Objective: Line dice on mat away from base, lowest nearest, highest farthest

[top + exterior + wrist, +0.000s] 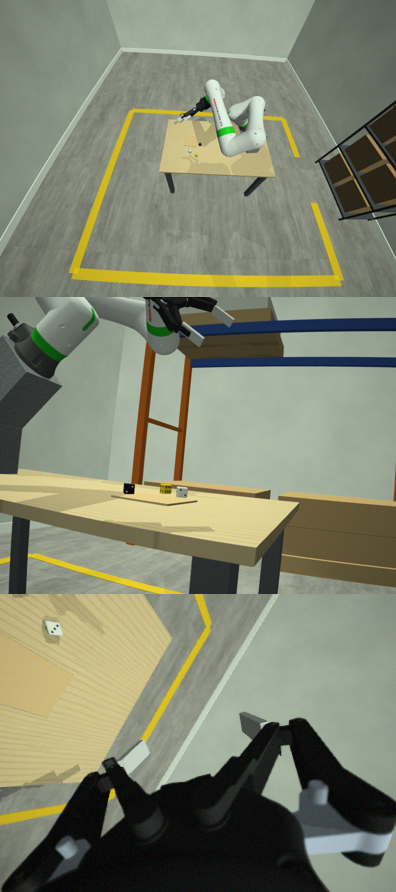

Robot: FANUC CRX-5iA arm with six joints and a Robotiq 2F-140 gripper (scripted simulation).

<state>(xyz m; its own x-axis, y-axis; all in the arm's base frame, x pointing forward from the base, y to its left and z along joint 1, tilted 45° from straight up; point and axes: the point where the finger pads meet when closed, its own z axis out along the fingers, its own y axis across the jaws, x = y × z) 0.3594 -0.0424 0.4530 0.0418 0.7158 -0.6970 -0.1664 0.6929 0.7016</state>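
Right now the yellow die is 420 mm below my hand, 120 mm behind it and 110 mm to the left of it. Round my hand: black die: 420 mm below, 180 mm behind, 20 mm to the right; tan mat: 430 mm below, 90 mm behind, 80 mm to the right; white die: 420 mm below, 60 mm to the left, 60 mm behind.
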